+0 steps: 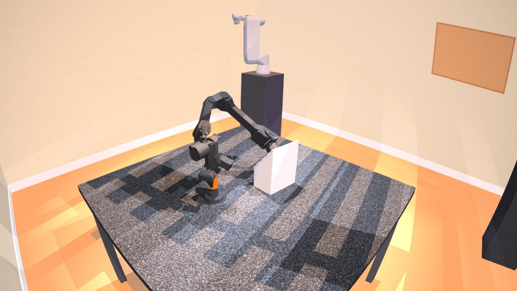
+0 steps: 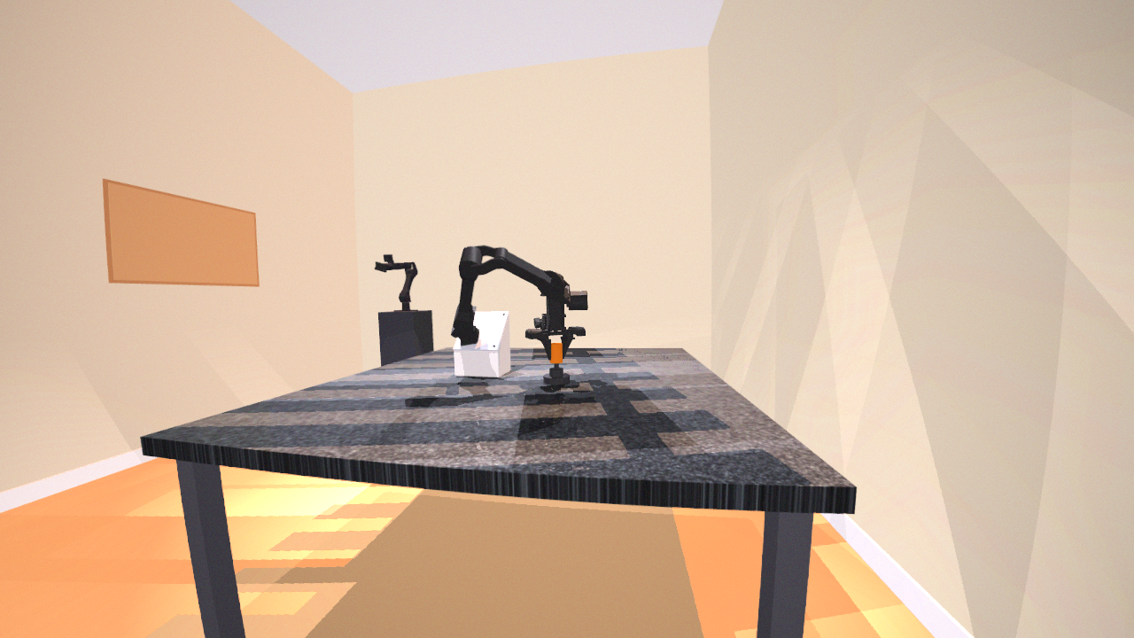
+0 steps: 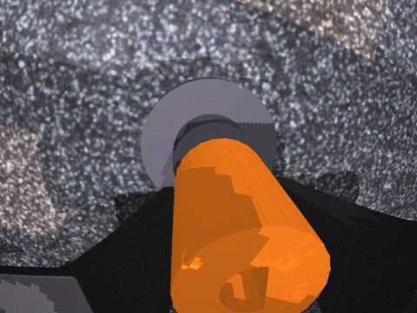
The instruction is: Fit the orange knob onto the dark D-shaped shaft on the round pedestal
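Now: the orange knob 2 cm above my gripper tip. Round my gripper tip: round pedestal 4 cm below.
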